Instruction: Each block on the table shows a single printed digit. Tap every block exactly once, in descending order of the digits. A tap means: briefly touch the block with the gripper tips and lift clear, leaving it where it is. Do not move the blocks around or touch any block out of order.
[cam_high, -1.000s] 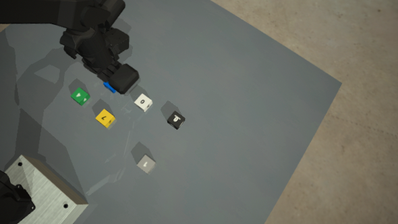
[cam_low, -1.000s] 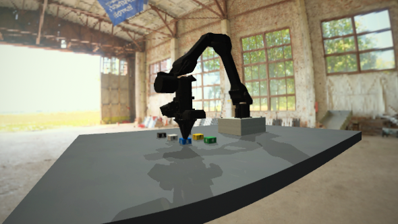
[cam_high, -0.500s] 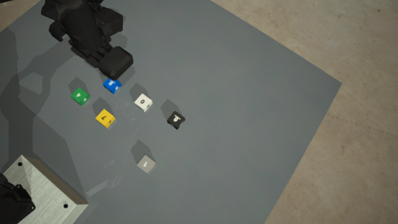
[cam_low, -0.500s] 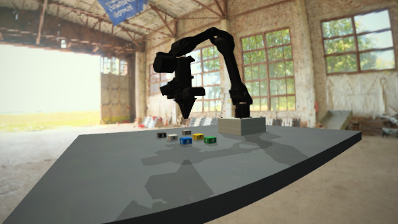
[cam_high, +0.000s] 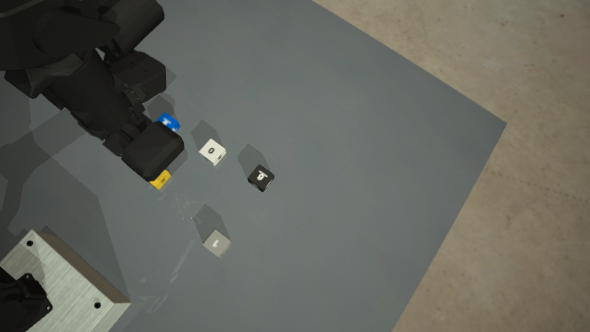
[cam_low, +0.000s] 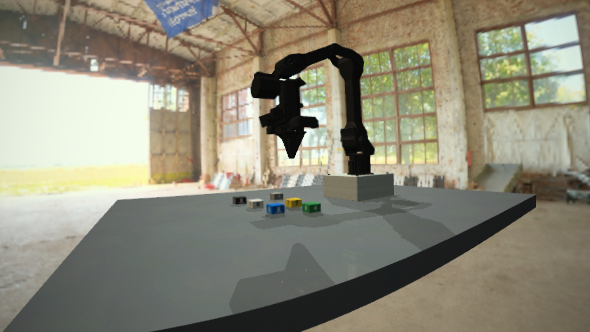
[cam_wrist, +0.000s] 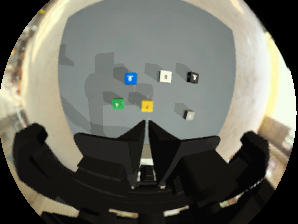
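Right now the yellow block is 12 cm below my gripper tip. The rest, counted from my gripper tip: white block: 12 cm below, 9 cm ahead, 3 cm to the right; green block: 12 cm below, 9 cm to the left, 2 cm behind; blue block: 12 cm below, 6 cm to the left, 6 cm ahead.
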